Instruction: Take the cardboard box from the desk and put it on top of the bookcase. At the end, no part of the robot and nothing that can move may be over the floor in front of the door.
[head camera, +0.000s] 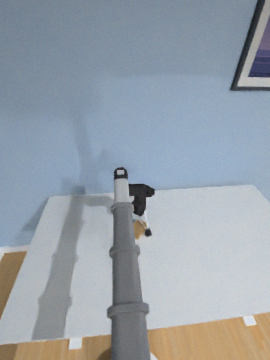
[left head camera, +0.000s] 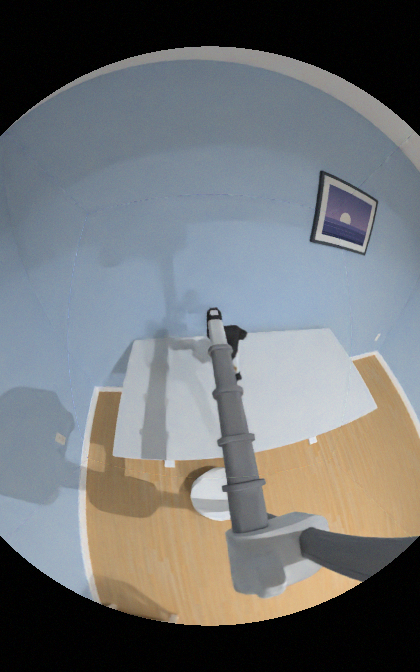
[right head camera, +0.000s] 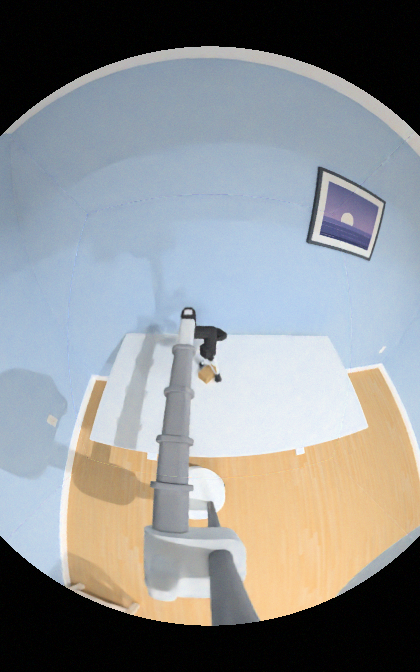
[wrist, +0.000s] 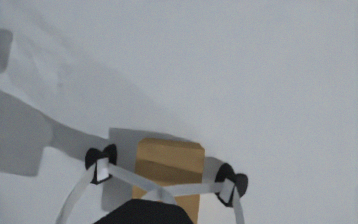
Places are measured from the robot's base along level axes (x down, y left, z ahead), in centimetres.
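Where they show: gripper, between the fingertips: (wrist: 168, 167).
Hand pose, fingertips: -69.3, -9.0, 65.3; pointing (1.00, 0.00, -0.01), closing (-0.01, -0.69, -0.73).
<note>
After its pixels a point has its place, as x, y, z.
The cardboard box (head camera: 139, 230) {-74.3, -8.5, 61.3} (right head camera: 206, 375) (wrist: 170, 152) {-74.3, -10.8, 67.1} is small and brown and sits on the white desk (head camera: 210, 250) {-69.3, -44.7, 48.8} (left head camera: 300, 390) (right head camera: 300, 395) (wrist: 275, 75) {-69.3, -24.9, 66.3}, left of the desk's middle. My gripper (right head camera: 210, 372) (wrist: 168, 167) {-69.3, -9.0, 65.3} is open and points down at the box. In the wrist view its two fingertips are on either side of the box, with gaps between each and the box. The fingers' height above the desk is hard to tell. The near end of the box is hidden by the gripper's body. The bookcase and the door do not show in these views.
My extended arm (head camera: 125, 260) {-111.0, -0.1, 29.1} (left head camera: 232, 415) (right head camera: 176, 415) reaches over the desk towards the blue wall. A framed picture (left head camera: 345, 215) (right head camera: 347, 220) hangs at right. My round white base (left head camera: 207, 495) (right head camera: 207, 487) is at the desk's front. Pale bars (right head camera: 105, 600) show at lower left.
</note>
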